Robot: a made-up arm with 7 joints.
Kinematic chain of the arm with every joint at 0, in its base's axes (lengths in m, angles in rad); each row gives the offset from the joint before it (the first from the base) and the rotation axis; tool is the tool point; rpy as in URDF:
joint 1: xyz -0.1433 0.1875 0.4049 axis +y
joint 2: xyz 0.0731 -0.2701 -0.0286 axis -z
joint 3: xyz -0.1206 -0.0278 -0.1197 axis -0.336 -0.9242 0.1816
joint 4: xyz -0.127 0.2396 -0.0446 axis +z
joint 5: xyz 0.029 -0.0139 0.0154 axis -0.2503 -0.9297 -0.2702
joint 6: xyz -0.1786 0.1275 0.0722 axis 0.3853 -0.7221 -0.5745
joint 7: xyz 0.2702 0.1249 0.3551 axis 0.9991 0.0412 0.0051
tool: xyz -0.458 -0.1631 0.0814 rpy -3.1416 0 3.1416
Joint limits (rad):
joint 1: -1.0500..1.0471
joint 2: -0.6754..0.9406
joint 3: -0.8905..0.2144
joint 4: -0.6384..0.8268
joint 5: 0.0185..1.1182
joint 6: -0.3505..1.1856
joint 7: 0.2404..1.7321
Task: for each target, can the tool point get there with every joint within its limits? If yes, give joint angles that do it. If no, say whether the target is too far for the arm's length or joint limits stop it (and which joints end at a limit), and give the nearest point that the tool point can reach.
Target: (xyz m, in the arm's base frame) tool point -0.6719 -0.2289 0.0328
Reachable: yes | joints -0.6156 -0.2492 -0.1415 0.6391 0.4239 0.4608 0.6570
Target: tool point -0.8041 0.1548 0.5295
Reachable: yes | joints 0.4764 -0.0520 0.0327 0.3273 0.7767 -0.1070 1.1865
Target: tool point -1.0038 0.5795 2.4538
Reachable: no: too far | nearest point -0.5609 0.1787 1.1173 | short by 1.464 m
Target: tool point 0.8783 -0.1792 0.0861
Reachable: no: joint limits stop it (at a limit: joint 1, joint 2, joint 3, joint 4, joint 6, joint 7) | nearest point 0.4432 0.0118 0.2763 | short by 0.512 m
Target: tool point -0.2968 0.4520 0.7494
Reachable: yes | joints 0.6815 0.5231 -0.1915 0.1607 0.2312 0.1216 0.9776
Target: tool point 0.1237 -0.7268 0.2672
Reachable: no: joint limits stop it (at a limit: joint 1, joint 2, joint 3, joint 4) | nearest point -0.1369 -0.6184 -0.0946 | short by 0.459 m
